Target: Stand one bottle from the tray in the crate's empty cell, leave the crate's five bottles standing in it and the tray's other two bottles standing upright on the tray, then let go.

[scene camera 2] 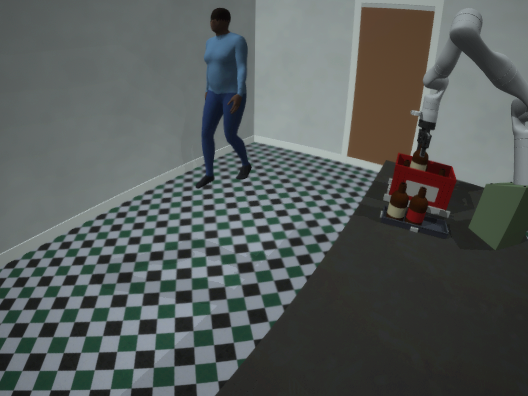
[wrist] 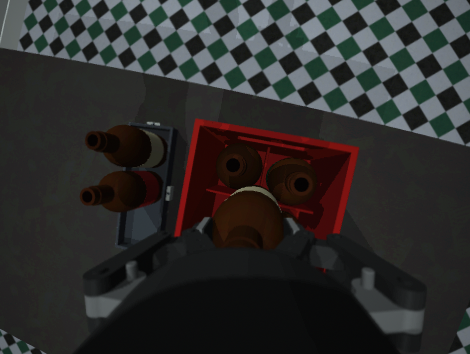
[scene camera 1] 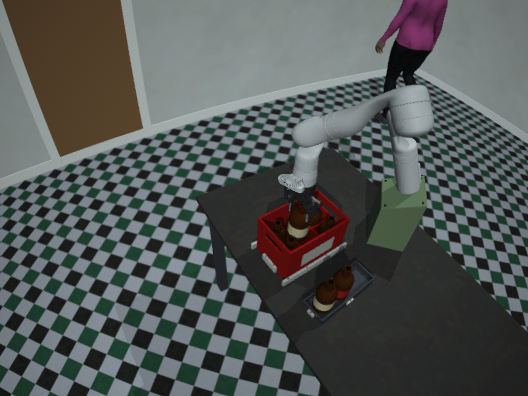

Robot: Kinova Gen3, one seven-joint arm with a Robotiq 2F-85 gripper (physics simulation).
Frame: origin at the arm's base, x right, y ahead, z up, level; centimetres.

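Seen in the pictures: gripper, between the fingertips: (scene camera 2: 419, 154) (wrist: 247, 227) (scene camera 1: 299, 215); arm's base, origin of its link: (scene camera 2: 525, 184) (scene camera 1: 408, 186).
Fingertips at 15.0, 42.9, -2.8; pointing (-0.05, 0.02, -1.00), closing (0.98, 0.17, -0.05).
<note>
Offsets run from my fingertips to a thing's top centre, as dx, dy, dz. "*": to the spot under its first point. Level surfaces: height alone.
My gripper (scene camera 1: 300, 212) (scene camera 2: 423, 150) (wrist: 247, 227) is shut on a brown bottle with a cream label @[+0.0, -0.6, +5.5] (scene camera 1: 298, 229) (scene camera 2: 419, 163) (wrist: 248, 212). The bottle is upright, its lower part inside the red crate @[+0.6, -3.8, -4.5] (scene camera 1: 294, 261) (scene camera 2: 445, 189) (wrist: 192, 170); its base is hidden. Brown bottles stand in crate cells around it, two showing clearly in the wrist view, one @[-3.1, +5.5, -5.7] (wrist: 239, 165) at the far left and one @[+5.3, +4.5, -5.7] (wrist: 292, 181) beside it. The cell under the held bottle is hidden. On the grey tray @[* -24.2, -14.4, -21.5] (scene camera 1: 362, 276) (scene camera 2: 436, 226) (wrist: 144, 231), a cream-label bottle @[-23.3, +5.8, -6.0] (scene camera 1: 325, 298) (scene camera 2: 398, 204) (wrist: 131, 146) and a red-label bottle @[-23.1, -2.2, -6.0] (scene camera 1: 344, 281) (scene camera 2: 418, 207) (wrist: 125, 191) stand upright.
The crate and tray are on a dark table @[dz -22.0] (scene camera 1: 410, 320) (scene camera 2: 400, 300) (wrist: 50, 165), close to each other and near one table edge. White brackets @[* +0.6, +10.9, -19.2] (scene camera 1: 269, 262) sit at the crate's foot. The arm's green base (scene camera 1: 397, 220) (scene camera 2: 500, 215) stands beyond. Two people are in the room.
</note>
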